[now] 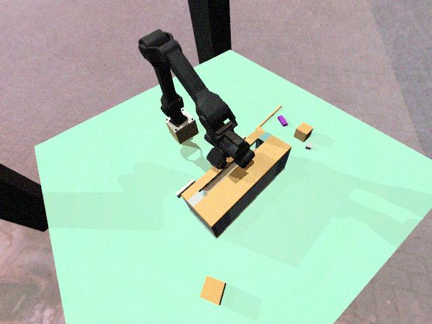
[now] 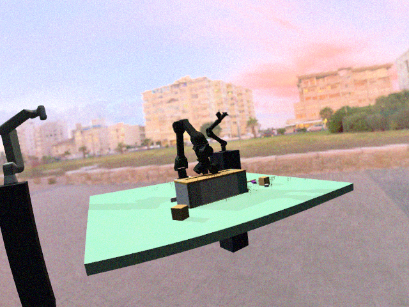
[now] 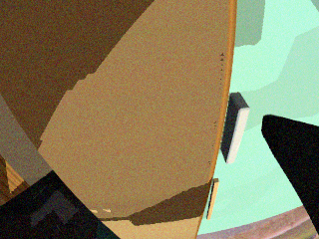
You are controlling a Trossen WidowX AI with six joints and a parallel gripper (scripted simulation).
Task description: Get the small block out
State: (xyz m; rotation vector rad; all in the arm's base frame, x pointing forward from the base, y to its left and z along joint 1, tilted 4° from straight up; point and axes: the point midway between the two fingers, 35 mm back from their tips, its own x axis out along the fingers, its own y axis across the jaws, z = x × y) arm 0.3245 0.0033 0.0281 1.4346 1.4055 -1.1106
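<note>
Now: the tan block 6 cm ahead of my gripper tip and 2 cm to the left of it. The rest, counted from my gripper tip: thin stick (6 cm behind, 32 cm to the left, 8 cm below); tan box (3 cm ahead, 5 cm to the right, 3 cm below).
</note>
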